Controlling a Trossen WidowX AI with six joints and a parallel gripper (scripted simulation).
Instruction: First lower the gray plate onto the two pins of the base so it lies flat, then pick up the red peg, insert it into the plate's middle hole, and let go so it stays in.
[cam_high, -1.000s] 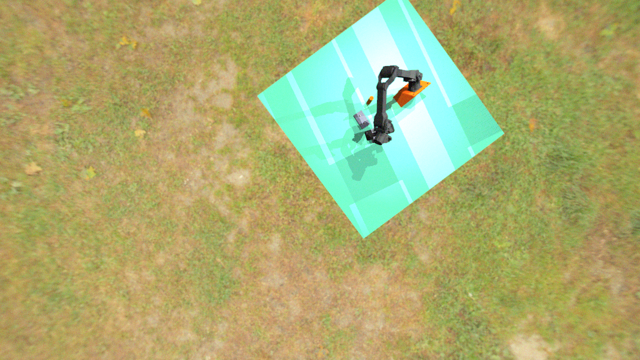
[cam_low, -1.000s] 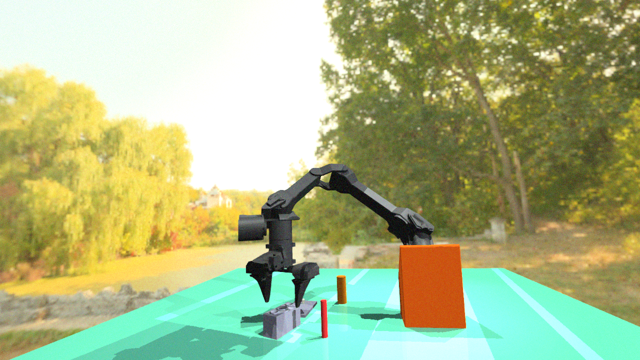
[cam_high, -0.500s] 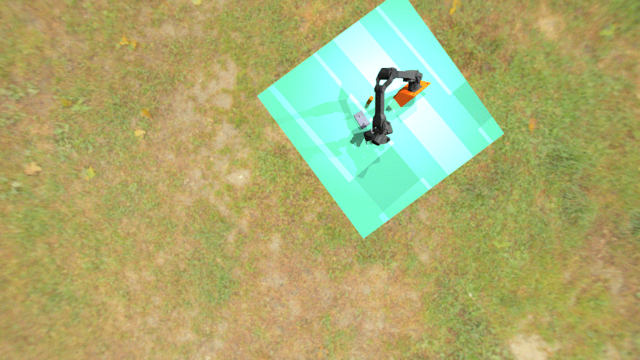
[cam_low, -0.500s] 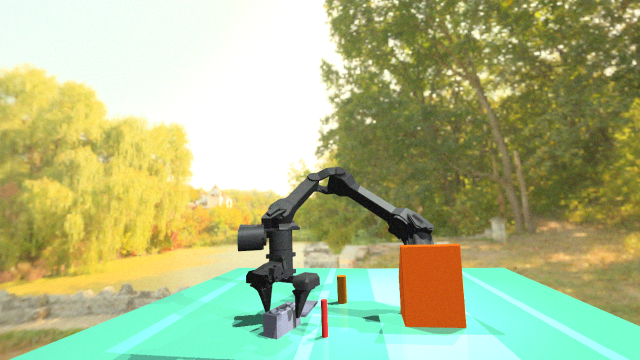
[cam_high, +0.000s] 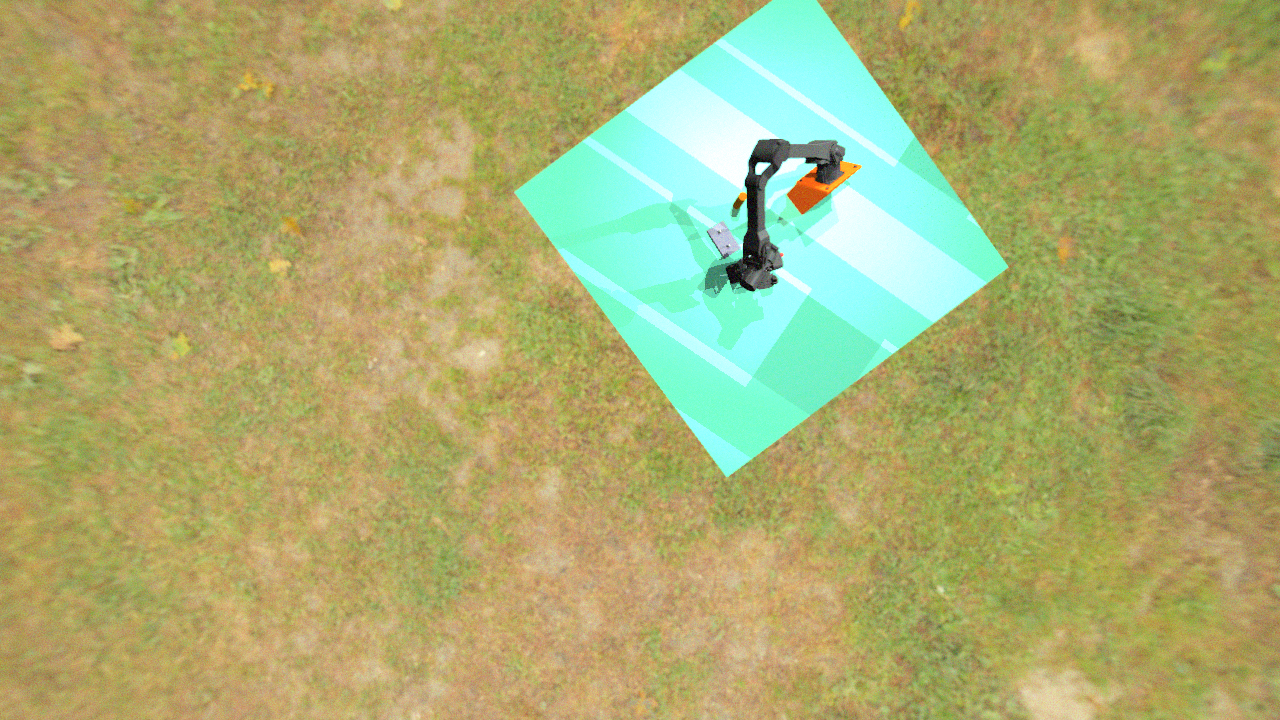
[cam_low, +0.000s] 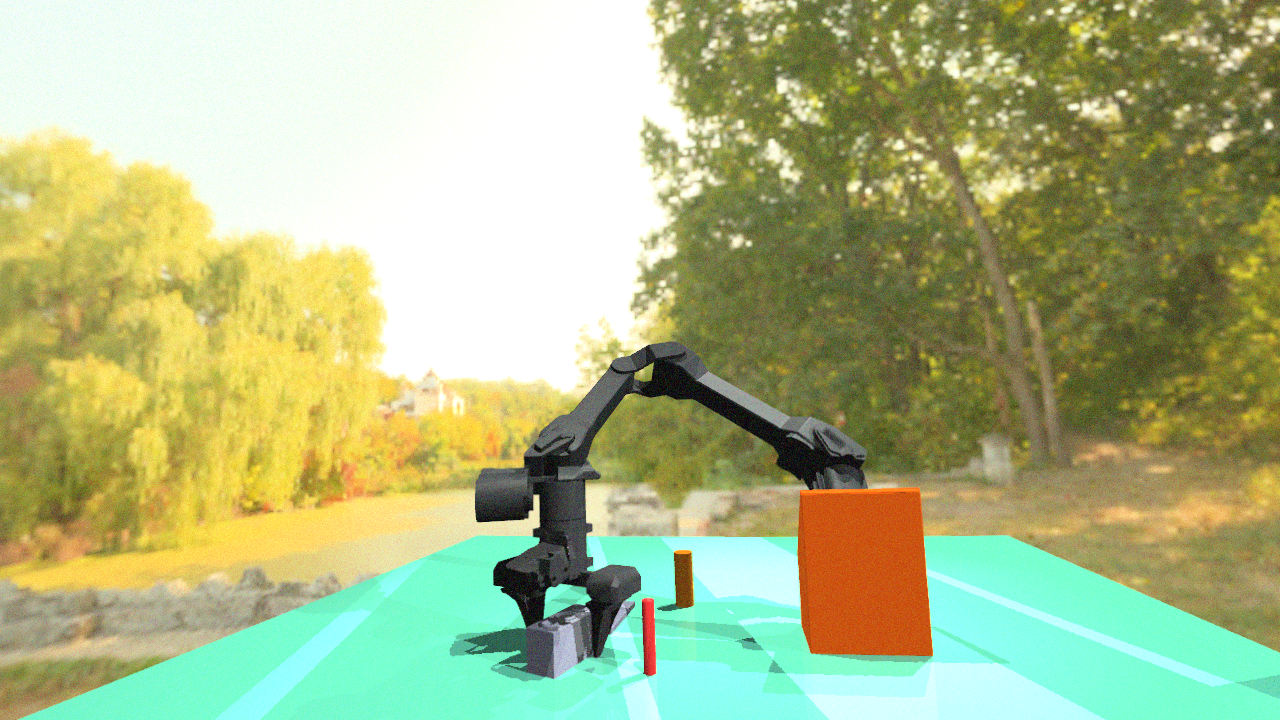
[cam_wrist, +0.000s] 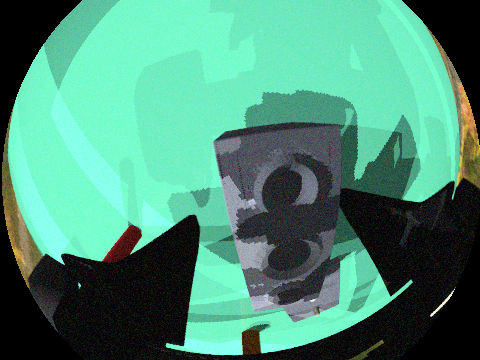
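The gray plate lies 3 cm above my gripper tip. Also, from my gripper tip: flat gray base (15 cm to the right, 1 cm behind); then orange cylinder (22 cm to the right, 12 cm behind, 3 cm above); then red peg (11 cm behind, 3 cm above, 2 cm to the left).
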